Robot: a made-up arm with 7 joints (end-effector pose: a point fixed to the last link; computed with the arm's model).
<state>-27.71 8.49 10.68 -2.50 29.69 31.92 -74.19</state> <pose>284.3 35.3 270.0 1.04 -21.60 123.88</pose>
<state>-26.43 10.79 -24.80 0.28 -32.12 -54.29 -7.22</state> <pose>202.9 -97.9 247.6 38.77 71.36 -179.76</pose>
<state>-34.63 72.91 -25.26 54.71 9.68 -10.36 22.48</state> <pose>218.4 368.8 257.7 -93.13 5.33 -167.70</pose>
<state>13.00 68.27 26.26 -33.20 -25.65 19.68 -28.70</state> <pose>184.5 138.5 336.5 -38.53 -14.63 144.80</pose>
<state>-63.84 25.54 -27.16 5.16 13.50 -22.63 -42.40</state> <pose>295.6 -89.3 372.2 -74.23 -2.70 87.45</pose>
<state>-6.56 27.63 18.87 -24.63 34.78 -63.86 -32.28</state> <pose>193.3 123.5 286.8 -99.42 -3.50 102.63</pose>
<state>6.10 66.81 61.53 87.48 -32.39 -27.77 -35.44</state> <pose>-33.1 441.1 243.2 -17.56 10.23 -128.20</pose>
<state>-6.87 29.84 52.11 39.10 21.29 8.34 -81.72</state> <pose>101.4 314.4 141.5 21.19 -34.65 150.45</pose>
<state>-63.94 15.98 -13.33 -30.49 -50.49 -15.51 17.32</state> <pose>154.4 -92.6 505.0 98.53 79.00 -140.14</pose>
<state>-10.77 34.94 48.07 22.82 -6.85 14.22 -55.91</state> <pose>177.6 313.0 234.0 -0.34 -8.00 175.41</pose>
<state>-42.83 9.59 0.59 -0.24 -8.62 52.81 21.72</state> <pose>318.4 -37.3 339.4 -11.11 -8.85 -168.95</pose>
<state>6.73 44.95 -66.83 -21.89 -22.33 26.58 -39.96</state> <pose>-60.6 -54.7 159.3 54.06 -11.21 67.94</pose>
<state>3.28 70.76 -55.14 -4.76 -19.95 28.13 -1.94</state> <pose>-2.3 142.9 98.7 -20.92 -75.70 140.79</pose>
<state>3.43 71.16 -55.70 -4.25 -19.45 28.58 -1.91</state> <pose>-5.8 147.2 98.1 -23.37 -77.19 142.66</pose>
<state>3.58 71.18 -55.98 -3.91 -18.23 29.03 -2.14</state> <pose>-8.1 149.3 97.2 -25.62 -78.17 143.88</pose>
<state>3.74 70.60 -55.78 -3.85 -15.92 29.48 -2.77</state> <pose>-8.2 147.9 95.8 -27.05 -78.35 143.61</pose>
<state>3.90 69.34 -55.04 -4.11 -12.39 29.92 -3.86</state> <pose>-5.7 142.4 93.8 -27.68 -77.65 141.83</pose>
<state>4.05 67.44 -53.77 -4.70 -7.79 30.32 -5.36</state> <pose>-0.5 133.1 91.7 -28.37 -76.05 139.55</pose>
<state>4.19 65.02 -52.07 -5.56 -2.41 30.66 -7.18</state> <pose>7.1 120.9 90.1 -29.84 -73.76 137.73</pose>
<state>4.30 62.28 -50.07 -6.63 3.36 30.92 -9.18</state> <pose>16.8 106.9 89.7 -32.32 -71.02 136.86</pose>
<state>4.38 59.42 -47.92 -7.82 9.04 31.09 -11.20</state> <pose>27.6 92.6 90.7 -35.36 -68.06 136.83</pose>
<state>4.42 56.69 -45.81 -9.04 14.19 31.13 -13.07</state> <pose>38.5 79.4 93.2 -38.40 -65.14 137.29</pose>
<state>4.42 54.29 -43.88 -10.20 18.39 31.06 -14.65</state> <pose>48.7 68.0 96.8 -40.95 -62.43 137.92</pose>
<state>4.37 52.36 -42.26 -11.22 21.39 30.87 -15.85</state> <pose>57.3 59.1 100.7 -42.62 -60.06 138.38</pose>
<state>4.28 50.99 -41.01 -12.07 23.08 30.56 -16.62</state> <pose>64.0 52.6 104.5 -43.29 -58.06 138.48</pose>
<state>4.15 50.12 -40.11 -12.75 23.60 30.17 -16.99</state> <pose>68.9 48.1 107.7 -43.07 -56.38 138.24</pose>
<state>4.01 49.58 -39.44 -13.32 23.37 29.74 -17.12</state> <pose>72.6 44.9 110.6 -42.28 -54.93 137.75</pose>
